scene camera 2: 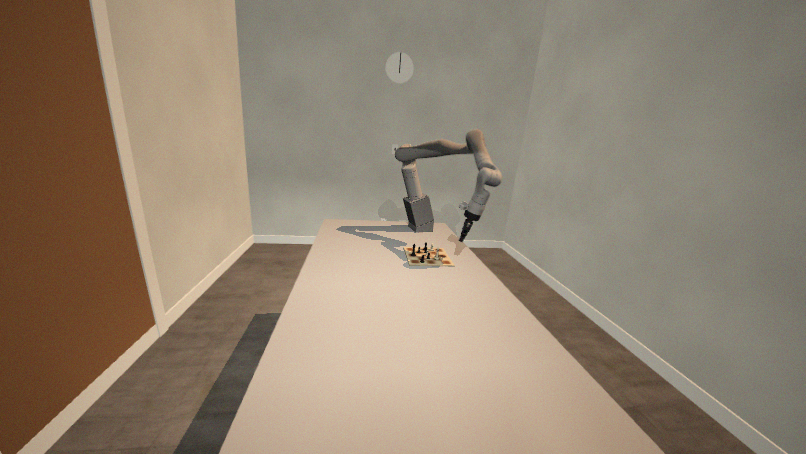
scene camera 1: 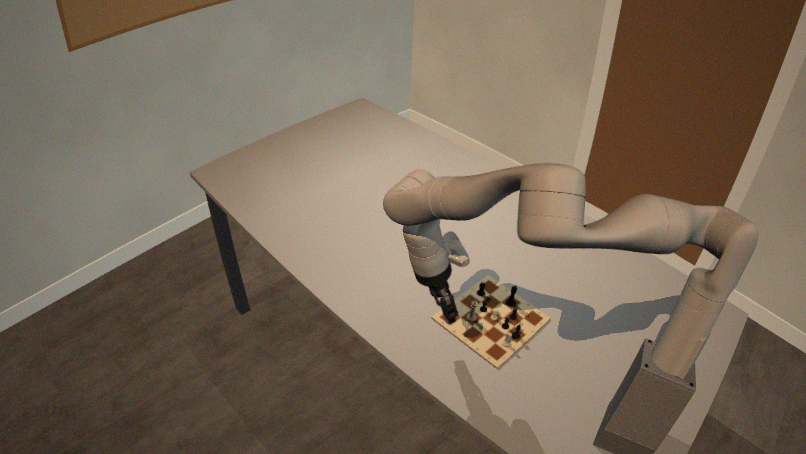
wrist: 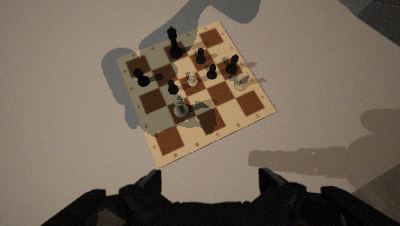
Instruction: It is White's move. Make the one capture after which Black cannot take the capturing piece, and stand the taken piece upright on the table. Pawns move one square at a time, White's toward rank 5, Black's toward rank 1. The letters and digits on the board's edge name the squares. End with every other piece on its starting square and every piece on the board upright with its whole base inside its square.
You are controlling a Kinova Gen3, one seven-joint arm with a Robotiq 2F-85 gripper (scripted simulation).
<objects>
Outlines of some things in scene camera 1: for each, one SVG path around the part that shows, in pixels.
The gripper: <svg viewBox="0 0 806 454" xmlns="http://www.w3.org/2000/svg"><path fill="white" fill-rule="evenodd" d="M414 272L416 280L421 285L429 287L431 296L434 296L437 305L441 306L446 323L449 325L456 322L458 311L453 295L449 290L449 284L446 282L452 272L451 264L449 263L446 270L441 274L433 277L422 277Z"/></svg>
A small chessboard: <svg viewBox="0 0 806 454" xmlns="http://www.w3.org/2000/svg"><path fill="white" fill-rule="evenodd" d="M487 275L454 300L459 314L456 316L456 322L448 325L442 309L431 319L495 368L499 368L534 336L550 317L517 294L514 298L515 305L508 306L506 300L510 297L511 290ZM520 325L520 338L512 338L511 345L504 347L504 334L512 334L516 331L516 326ZM509 318L509 328L503 329L502 324L505 322L506 318ZM498 309L498 319L494 321L491 319L491 315L494 314L493 312L495 309ZM516 308L517 318L516 320L511 320L510 315L512 314L513 309ZM483 301L488 302L486 305L486 312L480 311L480 307L483 306ZM476 300L478 303L475 309L477 319L471 322L467 320L467 315L471 312L471 302ZM483 282L485 283L485 295L478 296L477 291L479 290L479 284Z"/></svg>
</objects>
